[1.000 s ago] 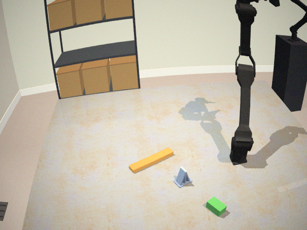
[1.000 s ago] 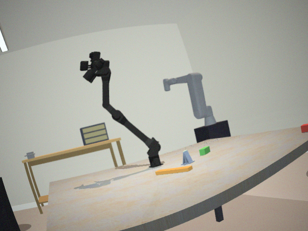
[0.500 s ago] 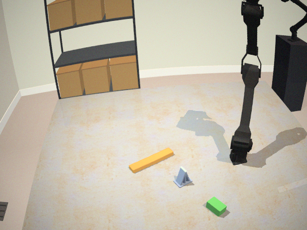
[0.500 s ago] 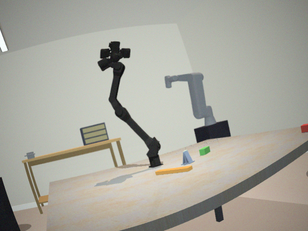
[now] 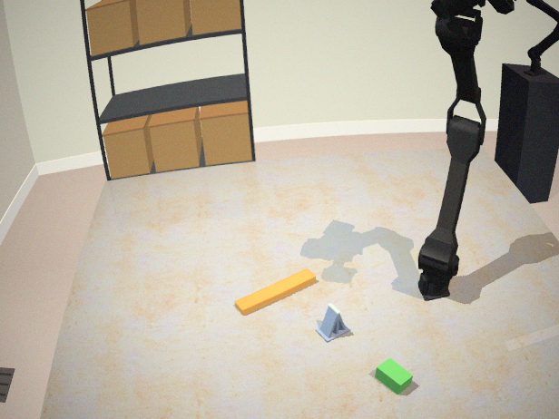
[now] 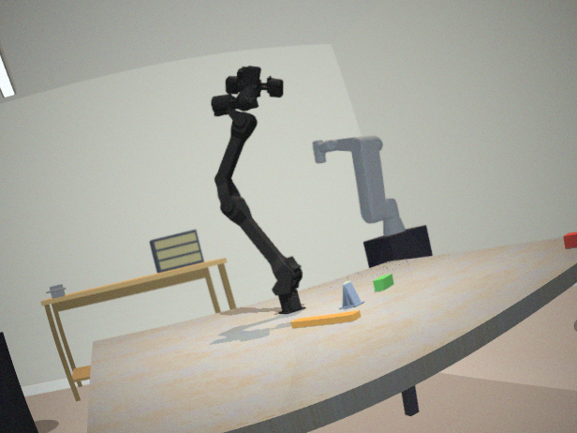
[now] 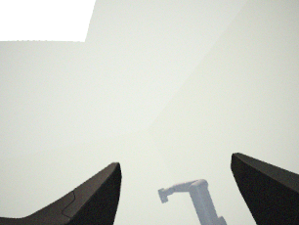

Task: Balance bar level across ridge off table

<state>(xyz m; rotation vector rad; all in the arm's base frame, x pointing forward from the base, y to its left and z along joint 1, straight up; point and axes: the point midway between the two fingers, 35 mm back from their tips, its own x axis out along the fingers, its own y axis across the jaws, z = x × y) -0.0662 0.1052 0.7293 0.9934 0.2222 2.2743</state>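
The orange bar lies 740 mm below my gripper tip, 420 mm ahead of it and 190 mm to the right of it. From my gripper tip the other things lie so: green block 730 mm below, 240 mm ahead, 110 mm to the left; red block 820 mm ahead, 730 mm below, 370 mm to the left.
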